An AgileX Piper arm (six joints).
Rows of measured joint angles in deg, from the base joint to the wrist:
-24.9, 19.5, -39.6, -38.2, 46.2, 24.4
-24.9, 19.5, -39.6, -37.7, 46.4, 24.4
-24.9, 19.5, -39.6, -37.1, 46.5, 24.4
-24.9, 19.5, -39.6, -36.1, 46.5, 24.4
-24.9, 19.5, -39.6, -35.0, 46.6, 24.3
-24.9, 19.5, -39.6, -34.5, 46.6, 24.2
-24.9, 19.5, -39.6, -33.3, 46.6, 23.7
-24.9, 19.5, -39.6, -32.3, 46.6, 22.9
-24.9, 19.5, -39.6, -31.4, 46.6, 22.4
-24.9, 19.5, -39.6, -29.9, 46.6, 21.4
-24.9, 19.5, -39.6, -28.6, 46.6, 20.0
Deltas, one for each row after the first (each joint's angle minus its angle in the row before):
0.0, 0.0, 0.0, 0.5, 0.2, 0.0
0.0, 0.0, 0.0, 0.6, 0.1, 0.0
0.0, 0.0, 0.0, 1.0, 0.0, 0.0
0.0, 0.0, 0.0, 1.1, 0.1, -0.1
0.0, 0.0, 0.0, 0.5, 0.0, -0.1
0.0, 0.0, 0.0, 1.2, 0.0, -0.5
0.0, 0.0, 0.0, 1.0, 0.0, -0.8
0.0, 0.0, 0.0, 0.9, 0.0, -0.5
0.0, 0.0, 0.0, 1.5, 0.0, -1.0
0.0, 0.0, 0.0, 1.3, 0.0, -1.4

